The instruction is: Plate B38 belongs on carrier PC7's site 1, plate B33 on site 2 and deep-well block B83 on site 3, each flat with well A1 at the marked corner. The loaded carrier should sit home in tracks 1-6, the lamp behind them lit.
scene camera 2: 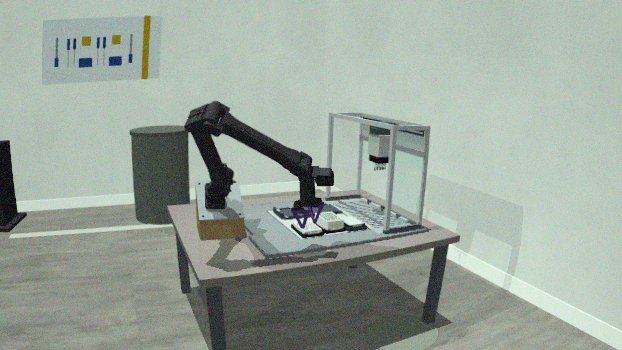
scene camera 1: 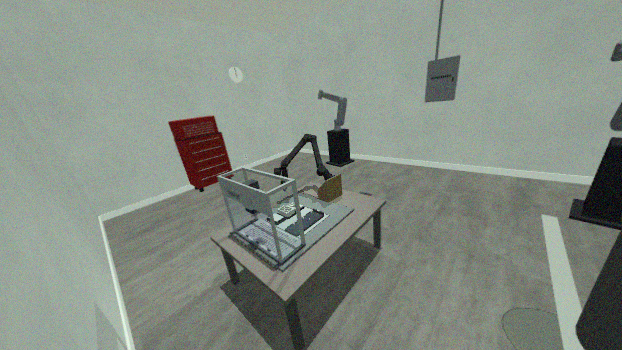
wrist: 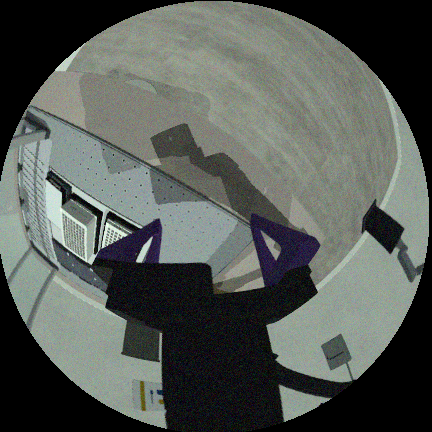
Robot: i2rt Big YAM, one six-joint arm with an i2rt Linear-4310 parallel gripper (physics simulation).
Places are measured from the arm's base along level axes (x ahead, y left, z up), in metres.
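Pixels of known places: gripper, fingertip midpoint: (scene camera 2: pixel 308 225) (wrist: pixel 205 220); arm's base, origin of the base link: (scene camera 2: pixel 214 196) (scene camera 1: pixel 330 180).
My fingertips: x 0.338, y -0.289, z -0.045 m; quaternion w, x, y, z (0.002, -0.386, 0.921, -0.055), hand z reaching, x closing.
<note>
Ahead of a thing's pixels: the offset from my fingertips to its top centre. Level surfaces: height alone.
My gripper (scene camera 2: pixel 308 225) (wrist: pixel 205 220) is open and empty, its purple fingers spread wide above the near white plate. This low plate with a well grid @[0.059 m ahead, 0.220 m left, 0.083 m down] (scene camera 2: pixel 307 229) (wrist: pixel 114 233) sits in a black holder, partly behind a finger in the wrist view. The taller deep-well block @[0.167 m ahead, 0.248 m left, 0.055 m down] (scene camera 2: pixel 331 221) (wrist: pixel 76 233) stands beside it. A flat white piece @[0.273 m ahead, 0.253 m left, 0.083 m down] (scene camera 2: pixel 354 222) (wrist: pixel 54 201) lies in a black holder beyond the block. The dark carrier @[0.135 m ahead, 0.477 m left, 0.079 m down] (scene camera 1: pixel 306 222) (scene camera 2: pixel 286 213) (wrist: pixel 76 268) lies alongside the row, with no plate visible on it. Labels, marked corners and a lit lamp cannot be made out.
A framed enclosure (scene camera 1: pixel 273 212) (scene camera 2: pixel 393 180) stands over the track deck @[0.109 m down] (scene camera 2: pixel 371 214) (wrist: pixel 36 190), with a pipetting head @[0.484 m ahead, 0.421 m left, 0.293 m up] (scene camera 2: pixel 378 146) hanging inside. The arm's base block (scene camera 1: pixel 330 188) (scene camera 2: pixel 221 228) stands at the table's other end. A perforated grey board @[0.109 m down] (scene camera 2: pixel 272 242) (wrist: pixel 90 155) lies under the labware.
</note>
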